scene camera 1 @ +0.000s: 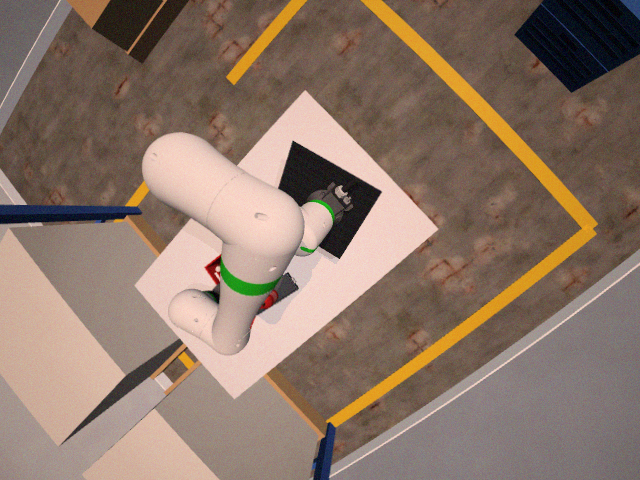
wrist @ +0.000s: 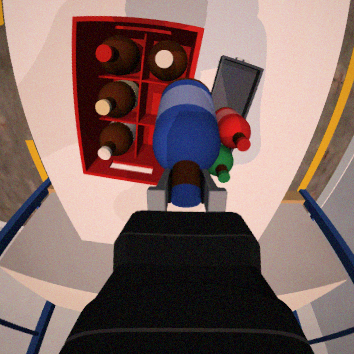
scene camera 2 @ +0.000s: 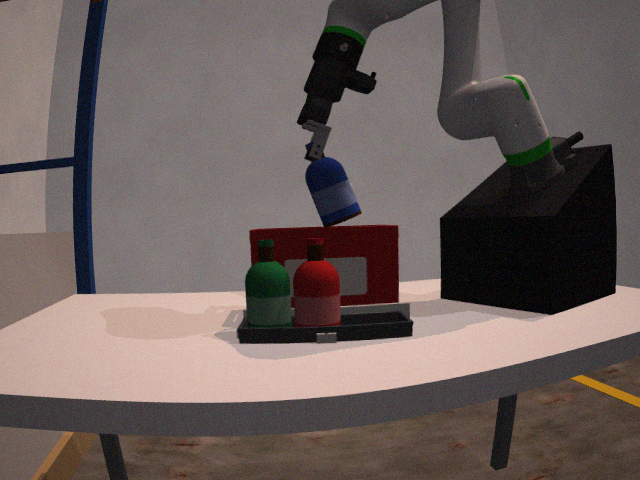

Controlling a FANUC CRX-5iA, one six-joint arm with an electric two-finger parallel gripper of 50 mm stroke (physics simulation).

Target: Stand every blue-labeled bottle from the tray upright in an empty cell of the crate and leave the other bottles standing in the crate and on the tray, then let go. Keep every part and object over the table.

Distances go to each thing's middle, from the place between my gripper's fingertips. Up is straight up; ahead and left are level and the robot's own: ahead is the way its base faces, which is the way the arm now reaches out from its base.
Right now my hand is 50 mm above the blue bottle (scene camera 2: 333, 196), 30 mm past it and 10 mm to the left of it. Round my hand: red bottle (scene camera 2: 316, 284) (220 mm below, 110 mm to the left); then green bottle (scene camera 2: 267, 284) (220 mm below, 100 mm to the left, 80 mm ahead).
